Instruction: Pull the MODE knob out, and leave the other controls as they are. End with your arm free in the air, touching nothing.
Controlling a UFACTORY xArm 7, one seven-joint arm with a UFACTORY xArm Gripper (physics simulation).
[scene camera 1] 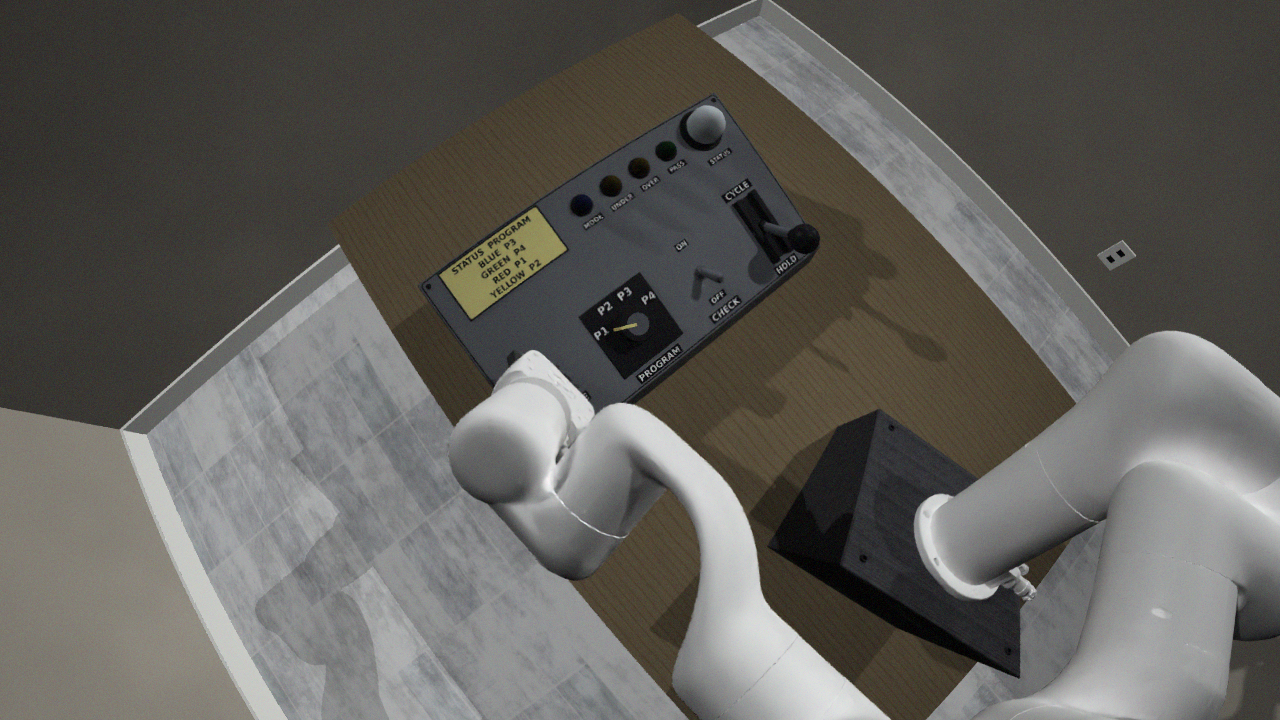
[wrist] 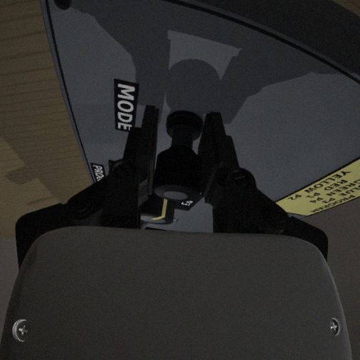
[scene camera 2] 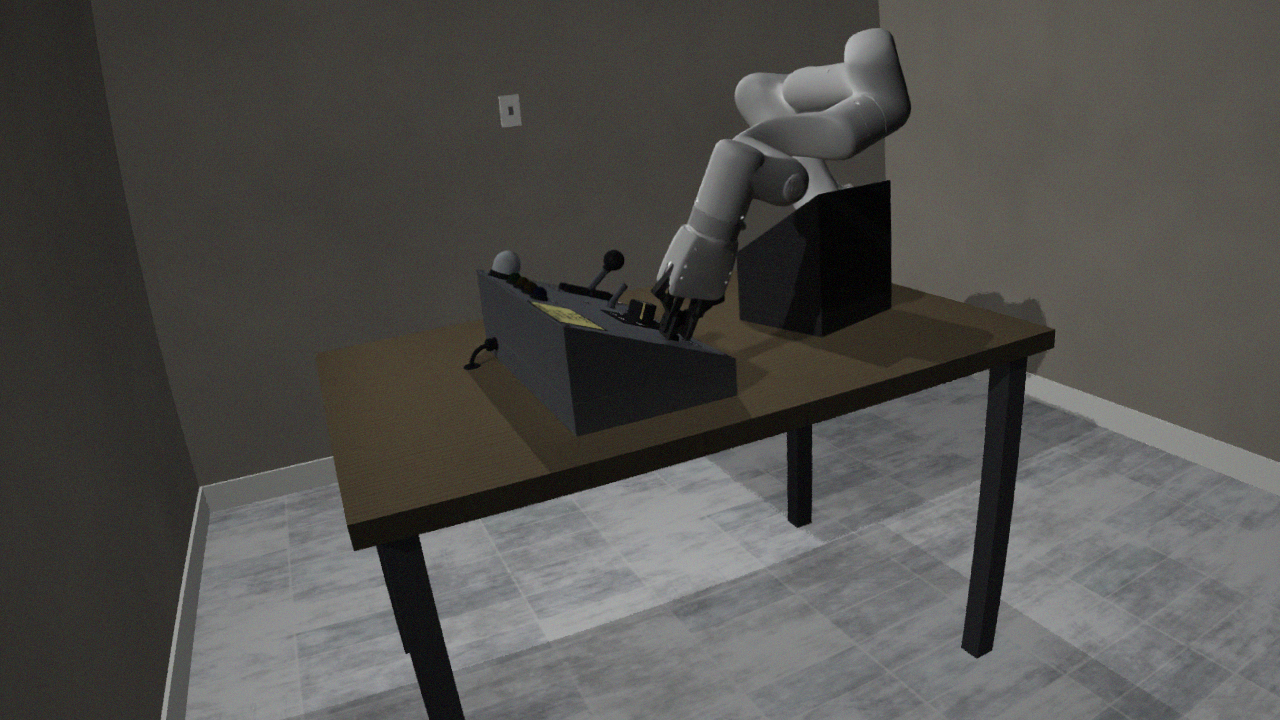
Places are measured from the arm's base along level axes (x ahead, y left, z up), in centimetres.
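Where they show: gripper, fingertip midpoint: (scene camera 2: 673, 336); arm's base at its link origin: (scene camera 1: 955, 547) (scene camera 2: 823, 211).
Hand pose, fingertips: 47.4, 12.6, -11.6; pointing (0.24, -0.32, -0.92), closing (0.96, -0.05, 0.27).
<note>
Things, the pixels of their centre, and the offset from my fingertips, as dx, dy, dz. "spot": a spot on its surface instead.
- grey sloped panel at a spot on its surface: (scene camera 1: 537, 333) spot: +6.0, -2.7, +1.9
- PROGRAM knob at the middle of its body: (scene camera 1: 635, 324) (scene camera 2: 641, 311) -2.3, -11.8, +1.3
- CHECK toggle at the middle of its body: (scene camera 1: 711, 275) (scene camera 2: 617, 294) -5.4, -23.4, +1.7
- CYCLE lever at the middle of its body: (scene camera 1: 804, 238) (scene camera 2: 613, 260) -12.1, -34.4, +5.4
- STATUS dome at a spot on its surface: (scene camera 1: 705, 124) (scene camera 2: 513, 255) spot: +7.5, -37.3, +9.7
- yellow card at the middle of its body: (scene camera 1: 503, 261) (scene camera 2: 565, 315) +14.7, -6.2, +5.5
The black MODE knob (wrist: 179, 170) stands out from the grey sloped panel (scene camera 1: 537, 333) (scene camera 2: 653, 376) (wrist: 280, 115). A narrower neck shows between its head and the round collar at the panel, beside the MODE label (wrist: 126, 106). My gripper (scene camera 2: 678, 331) (wrist: 179, 128) is shut on the knob, with one black finger on each side of its head. The fingertips reach down past the head, close to the panel. In scene camera 1 the wrist hides the knob and most of the gripper. In scene camera 2 the fingers hide the knob.
The PROGRAM knob (scene camera 1: 637, 323) (scene camera 2: 641, 311) points to P1. Also on the panel are the CHECK toggle (scene camera 1: 708, 274) (scene camera 2: 617, 293), the CYCLE lever (scene camera 1: 802, 238) (scene camera 2: 613, 260), the STATUS dome (scene camera 1: 705, 124) (scene camera 2: 506, 262) and a yellow card (scene camera 1: 503, 262) (scene camera 2: 568, 314). The arm's black pedestal (scene camera 2: 850, 259) stands behind.
</note>
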